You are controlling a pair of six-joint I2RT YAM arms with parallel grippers.
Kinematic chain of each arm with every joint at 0, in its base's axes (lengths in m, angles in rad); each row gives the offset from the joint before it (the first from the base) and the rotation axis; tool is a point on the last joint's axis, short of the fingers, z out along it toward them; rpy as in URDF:
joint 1: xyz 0 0 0.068 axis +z
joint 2: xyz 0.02 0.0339 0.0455 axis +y
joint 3: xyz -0.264 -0.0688 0 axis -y
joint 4: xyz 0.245 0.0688 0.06 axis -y
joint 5: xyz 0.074 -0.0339 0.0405 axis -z
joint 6: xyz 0.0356 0 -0.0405 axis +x
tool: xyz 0 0 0 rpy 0 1.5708 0
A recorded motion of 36 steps. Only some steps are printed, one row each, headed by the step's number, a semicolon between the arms.
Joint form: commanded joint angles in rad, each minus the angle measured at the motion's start. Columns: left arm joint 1, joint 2, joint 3, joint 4, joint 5, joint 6; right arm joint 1, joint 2, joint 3, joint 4, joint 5, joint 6.
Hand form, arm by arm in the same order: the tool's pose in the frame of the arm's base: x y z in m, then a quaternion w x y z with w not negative. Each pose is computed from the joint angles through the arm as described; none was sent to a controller.
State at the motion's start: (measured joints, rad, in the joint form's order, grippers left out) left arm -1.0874 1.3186 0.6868 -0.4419 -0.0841 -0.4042; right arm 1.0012 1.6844 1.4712 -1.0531 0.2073 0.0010
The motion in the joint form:
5: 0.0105 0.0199 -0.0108 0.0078 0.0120 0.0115; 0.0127 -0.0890 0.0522 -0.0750 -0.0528 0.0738
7: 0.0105 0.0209 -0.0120 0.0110 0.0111 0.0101; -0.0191 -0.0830 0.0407 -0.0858 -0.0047 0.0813
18: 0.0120 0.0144 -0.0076 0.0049 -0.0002 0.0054; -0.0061 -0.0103 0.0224 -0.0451 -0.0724 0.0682
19: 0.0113 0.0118 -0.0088 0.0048 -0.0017 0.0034; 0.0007 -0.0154 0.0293 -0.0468 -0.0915 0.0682
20: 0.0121 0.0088 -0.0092 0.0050 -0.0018 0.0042; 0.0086 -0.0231 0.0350 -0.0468 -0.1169 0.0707
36: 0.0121 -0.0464 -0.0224 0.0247 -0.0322 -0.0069; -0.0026 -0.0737 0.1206 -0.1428 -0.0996 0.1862
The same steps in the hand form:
5: 0.1157 -0.2095 0.1696 0.19765 0.31789 0.91794 -0.13138; 0.1710 0.2643 0.3179 0.19646 -0.43073 0.88032 0.03026
7: 0.1158 -0.2096 0.1692 0.19820 0.31709 0.91808 -0.13152; 0.1803 0.2572 0.3127 0.19661 -0.41081 0.89027 0.00014
18: 0.1164 -0.2091 0.1716 0.20335 0.31264 0.91879 -0.12932; 0.1839 0.2746 0.2865 0.15895 -0.43205 0.88758 0.01621
19: 0.1161 -0.2088 0.1718 0.20412 0.31178 0.91889 -0.12948; 0.1813 0.2758 0.2899 0.15851 -0.43597 0.88546 0.02754
20: 0.1162 -0.2085 0.1724 0.20525 0.31161 0.91860 -0.13021; 0.1779 0.2770 0.2938 0.15764 -0.43962 0.88321 0.04261
36: 0.1151 -0.2043 0.1817 0.23598 0.29863 0.91394 -0.14086; 0.1736 0.2625 0.3301 0.17623 -0.37911 0.90676 0.05486

